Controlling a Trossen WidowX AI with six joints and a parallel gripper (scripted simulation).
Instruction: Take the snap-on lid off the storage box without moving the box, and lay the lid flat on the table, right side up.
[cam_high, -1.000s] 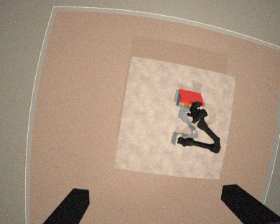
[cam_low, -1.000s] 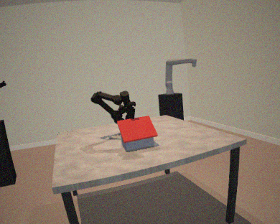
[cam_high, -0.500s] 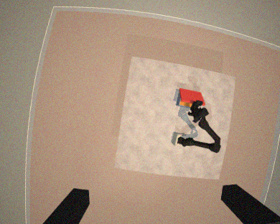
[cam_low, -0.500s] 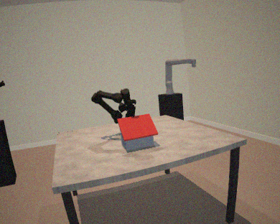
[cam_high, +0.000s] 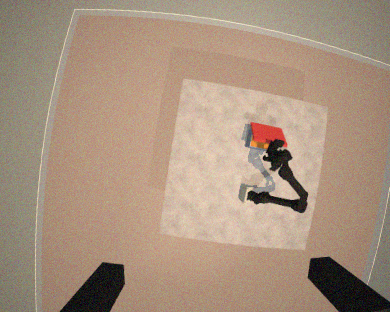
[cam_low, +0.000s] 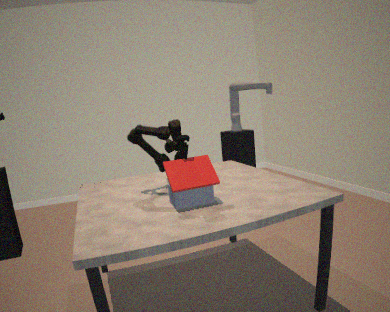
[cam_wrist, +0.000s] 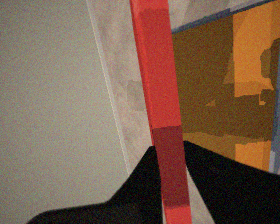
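Right now the lid is 70 mm ahead of my gripper tip, 50 mm below it and 10 mm to the right of it. The rest, counted from my gripper tip: storage box: 170 mm below, 30 mm ahead.
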